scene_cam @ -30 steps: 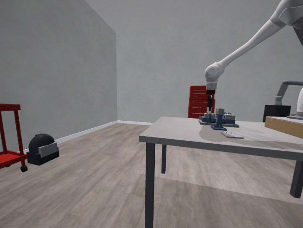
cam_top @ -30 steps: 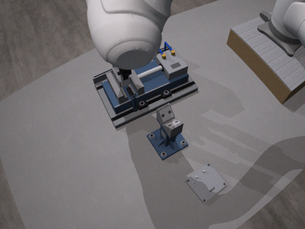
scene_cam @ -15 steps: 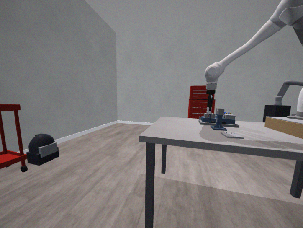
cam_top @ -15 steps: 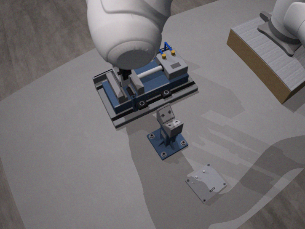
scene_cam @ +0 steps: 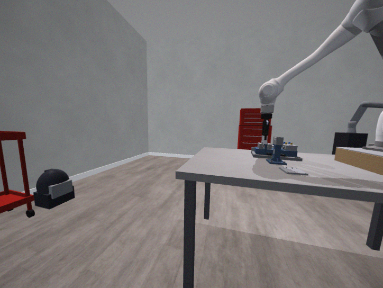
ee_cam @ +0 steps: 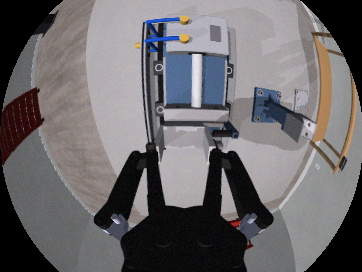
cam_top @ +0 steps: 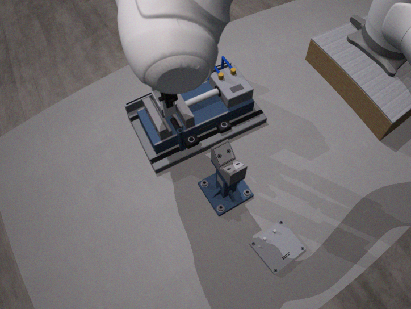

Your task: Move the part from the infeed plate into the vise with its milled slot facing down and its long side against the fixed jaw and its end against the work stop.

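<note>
Right now my hand is 3 cm above the part. The rest, counted from my hand: work stop 6 cm to the left, 3 cm below, 1 cm ahead; moving jaw 4 cm below, 3 cm to the left, 3 cm behind; fixed jaw 4 cm below, 3 cm ahead, 1 cm to the left.
</note>
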